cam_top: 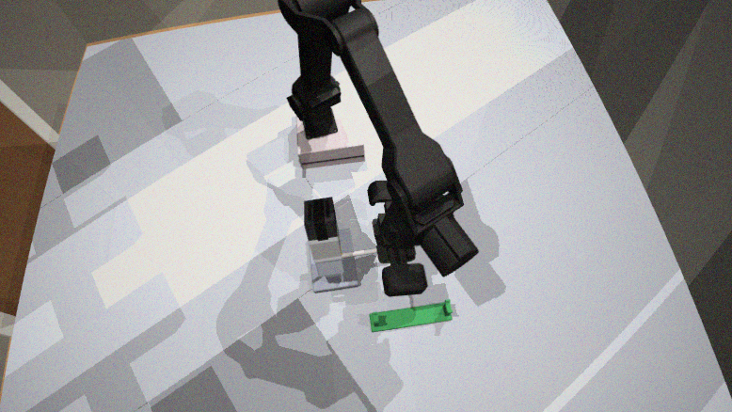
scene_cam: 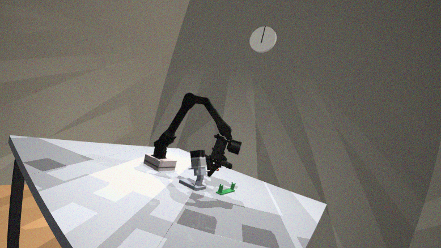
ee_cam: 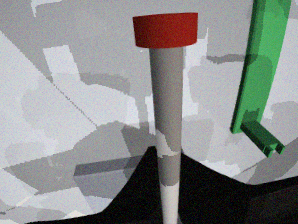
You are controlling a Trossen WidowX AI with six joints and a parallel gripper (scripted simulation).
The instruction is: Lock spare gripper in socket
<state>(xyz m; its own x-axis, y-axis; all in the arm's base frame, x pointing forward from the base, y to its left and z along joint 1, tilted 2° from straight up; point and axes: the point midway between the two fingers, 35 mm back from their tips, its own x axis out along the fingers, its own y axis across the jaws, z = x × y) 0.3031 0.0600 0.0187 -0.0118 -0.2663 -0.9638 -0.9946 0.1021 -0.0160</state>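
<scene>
Right now the grey mount is 2 cm behind my gripper tip and 9 cm to the right of it. Round my gripper tip: green cradle 10 cm ahead, 2 cm to the left, 3 cm below; spare gripper 3 cm behind, 9 cm to the right, 7 cm above.
</scene>
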